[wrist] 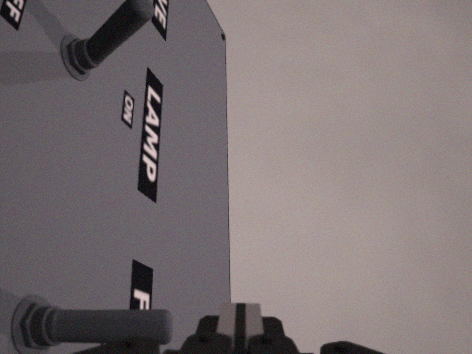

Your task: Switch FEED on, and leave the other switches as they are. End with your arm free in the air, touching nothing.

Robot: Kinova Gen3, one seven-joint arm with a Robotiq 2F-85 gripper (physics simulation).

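Places are measured from the arm's base along level axes (x left, y up, z ahead), in millimetres.
Pixels of known places: gripper, fingertip midpoint: (240, 329).
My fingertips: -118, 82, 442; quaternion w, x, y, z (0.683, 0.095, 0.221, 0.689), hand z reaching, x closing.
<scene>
For each thing: its top centre in the pictures, then the offset to it from my fingertips, as dx, dy, dz. "spot": a spot on its surface instead.
- grey FEED lever, surface spot: (110, 326) spot: +0, -45, -6
- FEED label, middle of its top: (149, 346) +1, -32, +69
- dark lever, surface spot: (117, 32) spot: +115, -52, -19
- LAMP label, middle of its top: (160, 132) +121, -32, +69
- mark, surface spot: (128, 109) spot: +121, -50, +46
The grey FEED lever (110, 326) sticks out to the right from its round collar at the lower left in the wrist view. It crosses the lower part of the FEED label (141, 285), of which the letter F shows. Its ON mark does not show. My gripper (240, 329) is shut and empty at the bottom, to the right of the lever's tip. Dark finger linkage overlaps the lever's lower edge in the view; I cannot tell whether they touch. The lever points straight right, at a different angle from the dark lever above it.
The dark lever (117, 32) near the LAMP label (150, 135) leans up and right. An ON mark (128, 109) lies beside that label. Parts of two more labels show at the top. The grey panel (192, 225) ends at a long edge near mid-view, with a pale surface beyond.
</scene>
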